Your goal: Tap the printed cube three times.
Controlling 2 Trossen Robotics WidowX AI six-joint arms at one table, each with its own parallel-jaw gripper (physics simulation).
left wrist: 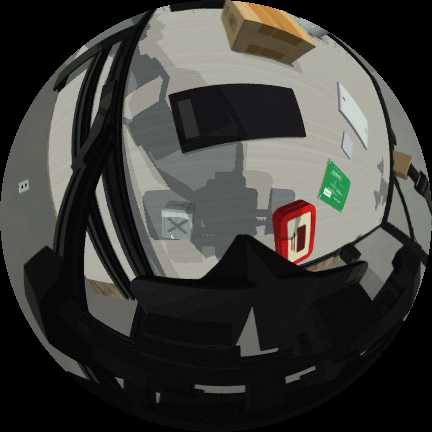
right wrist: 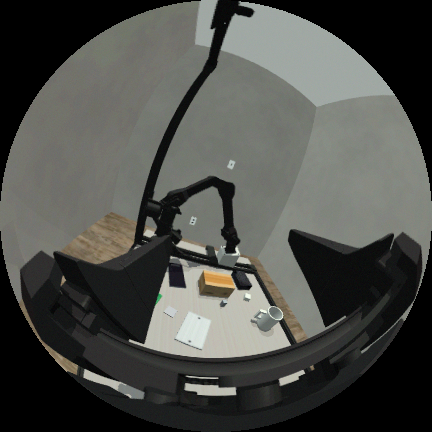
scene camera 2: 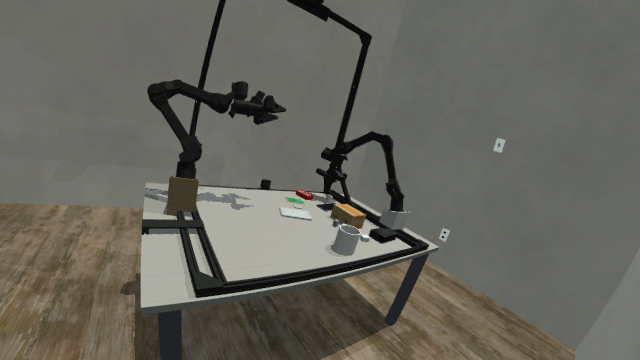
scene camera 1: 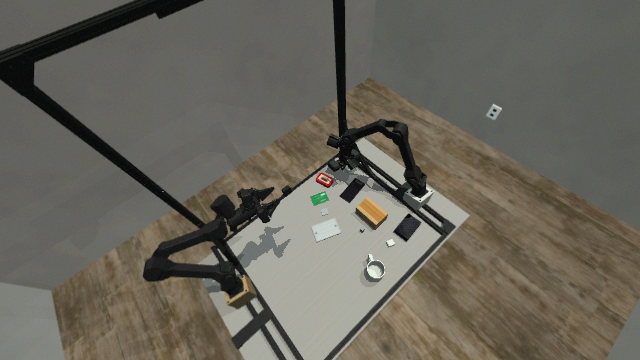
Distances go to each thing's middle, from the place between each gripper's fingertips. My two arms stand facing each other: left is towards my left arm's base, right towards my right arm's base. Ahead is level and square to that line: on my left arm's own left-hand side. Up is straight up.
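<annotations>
My left hand is 60 mm above the black tablet (left wrist: pixel 210 115) and 120 mm short of it.
The tablet is 390 mm to the left of my right hand, 410 mm below it and 60 mm behind it.
</annotations>
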